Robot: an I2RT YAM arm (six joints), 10 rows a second.
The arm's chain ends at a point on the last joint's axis. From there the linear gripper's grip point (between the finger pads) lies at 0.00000 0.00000 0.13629 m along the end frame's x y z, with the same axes.
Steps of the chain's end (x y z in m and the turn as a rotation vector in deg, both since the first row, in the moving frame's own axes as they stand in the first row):
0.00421, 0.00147, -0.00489, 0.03, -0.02, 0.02
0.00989, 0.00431, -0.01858, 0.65, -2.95, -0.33
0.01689, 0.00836, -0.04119, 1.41, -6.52, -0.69
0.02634, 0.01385, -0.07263, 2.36, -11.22, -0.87
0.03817, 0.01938, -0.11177, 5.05, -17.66, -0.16
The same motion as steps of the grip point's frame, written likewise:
0.00416, 0.00140, -0.00489, 0.03, -0.02, 0.02
0.00287, 0.00278, -0.01877, 0.65, -2.95, -0.33
0.00140, 0.00511, -0.04211, 1.41, -6.52, -0.69
-0.00021, 0.00848, -0.07535, 2.36, -11.22, -0.87
-0.00314, 0.00763, -0.11871, 5.05, -17.66, -0.16

